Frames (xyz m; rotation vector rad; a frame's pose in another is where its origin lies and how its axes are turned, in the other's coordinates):
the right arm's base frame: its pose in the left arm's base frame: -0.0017 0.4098 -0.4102 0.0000 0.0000 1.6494
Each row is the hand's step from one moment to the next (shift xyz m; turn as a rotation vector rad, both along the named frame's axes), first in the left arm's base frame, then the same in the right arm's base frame.
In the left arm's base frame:
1: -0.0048 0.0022 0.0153 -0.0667 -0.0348 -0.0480
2: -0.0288 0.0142 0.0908 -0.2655 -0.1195 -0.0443
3: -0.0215 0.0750 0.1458 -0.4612 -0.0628 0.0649
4: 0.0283 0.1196 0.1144 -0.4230 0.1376 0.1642
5: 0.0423 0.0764 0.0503 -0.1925 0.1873 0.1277
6: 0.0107 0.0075 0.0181 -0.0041 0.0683 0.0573
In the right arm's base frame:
1: 0.0026 0.0046 0.0153 -0.0295 0.0692 -0.0480
2: 0.0164 0.0276 0.0908 -0.0983 0.2741 -0.0443
3: 0.0765 0.0155 0.1458 -0.0264 0.4647 0.0649
4: 0.1170 -0.0376 0.1144 0.1704 0.4109 0.1642
5: 0.0728 -0.0482 0.0503 0.2018 0.1772 0.1277
6: 0.0066 -0.0113 0.0181 0.0684 -0.0013 0.0573

